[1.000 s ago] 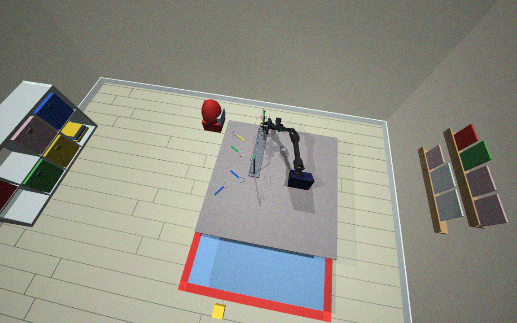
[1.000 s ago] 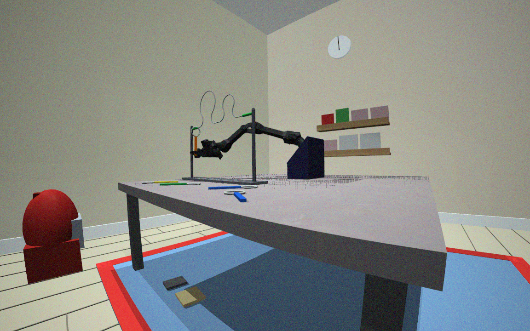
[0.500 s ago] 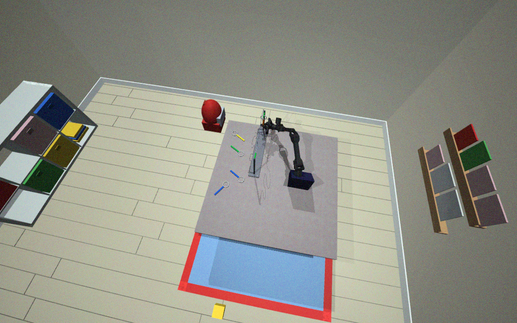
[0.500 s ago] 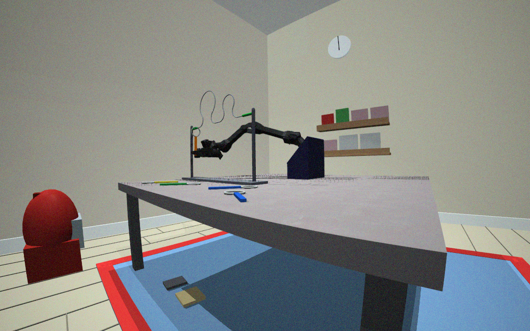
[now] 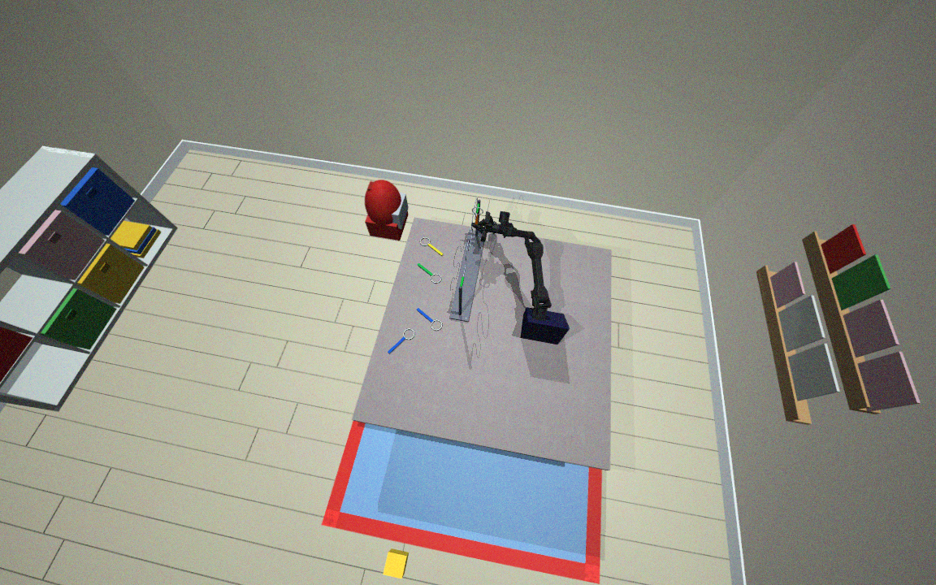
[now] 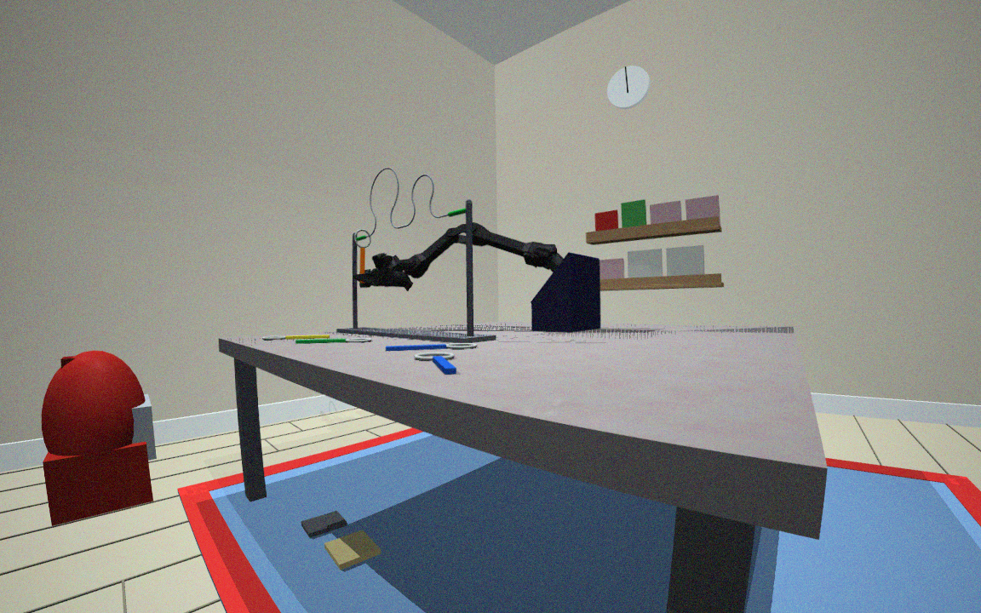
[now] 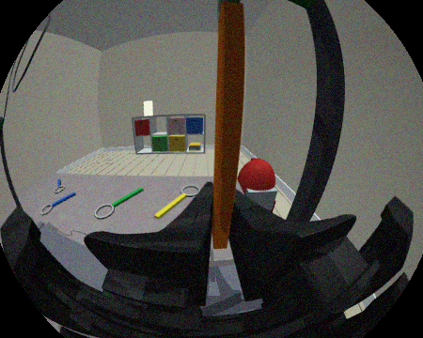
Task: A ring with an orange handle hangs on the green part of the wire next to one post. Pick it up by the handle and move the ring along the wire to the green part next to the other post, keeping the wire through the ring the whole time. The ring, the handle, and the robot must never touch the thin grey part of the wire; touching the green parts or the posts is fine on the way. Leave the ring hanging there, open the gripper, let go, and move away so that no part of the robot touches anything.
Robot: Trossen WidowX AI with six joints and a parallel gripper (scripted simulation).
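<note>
The ring with orange handle is 8 cm above my gripper tip and 3 cm behind it.
</note>
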